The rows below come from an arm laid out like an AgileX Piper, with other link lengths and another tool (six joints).
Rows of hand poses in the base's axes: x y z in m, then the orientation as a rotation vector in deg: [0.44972, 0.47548, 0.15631, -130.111, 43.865, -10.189]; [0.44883, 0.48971, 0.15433, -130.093, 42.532, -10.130]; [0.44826, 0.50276, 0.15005, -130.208, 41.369, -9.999]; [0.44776, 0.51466, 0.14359, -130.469, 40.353, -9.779]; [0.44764, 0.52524, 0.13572, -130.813, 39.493, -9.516]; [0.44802, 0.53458, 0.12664, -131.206, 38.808, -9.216]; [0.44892, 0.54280, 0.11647, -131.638, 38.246, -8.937]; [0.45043, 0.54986, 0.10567, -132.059, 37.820, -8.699]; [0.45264, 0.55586, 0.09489, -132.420, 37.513, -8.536]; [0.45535, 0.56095, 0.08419, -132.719, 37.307, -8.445]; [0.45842, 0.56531, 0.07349, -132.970, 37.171, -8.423]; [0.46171, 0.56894, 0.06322, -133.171, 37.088, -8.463]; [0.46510, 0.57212, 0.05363, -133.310, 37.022, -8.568]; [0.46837, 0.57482, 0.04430, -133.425, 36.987, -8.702]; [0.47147, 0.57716, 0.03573, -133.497, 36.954, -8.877]
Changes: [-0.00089, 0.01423, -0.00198, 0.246, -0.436, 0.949]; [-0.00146, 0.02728, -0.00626, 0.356, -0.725, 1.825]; [-0.00196, 0.03918, -0.01272, 0.327, -0.862, 2.649]; [-0.00208, 0.04976, -0.02059, 0.205, -0.891, 3.388]; [-0.00170, 0.05910, -0.02967, 0.019, -0.820, 4.023]; [-0.00080, 0.06732, -0.03984, -0.229, -0.708, 4.570]; [0.00071, 0.07438, -0.05064, -0.498, -0.580, 5.006]; [0.00292, 0.08038, -0.06142, -0.750, -0.476, 5.327]; [0.00563, 0.08547, -0.07212, -0.977, -0.404, 5.545]; [0.00870, 0.08983, -0.08282, -1.187, -0.366, 5.687]; [0.01199, 0.09346, -0.09309, -1.375, -0.366, 5.766]; [0.01538, 0.09664, -0.10268, -1.524, -0.420, 5.804]; [0.01865, 0.09934, -0.11201, -1.664, -0.489, 5.809]; [0.02175, 0.10168, -0.12058, -1.774, -0.597, 5.793]
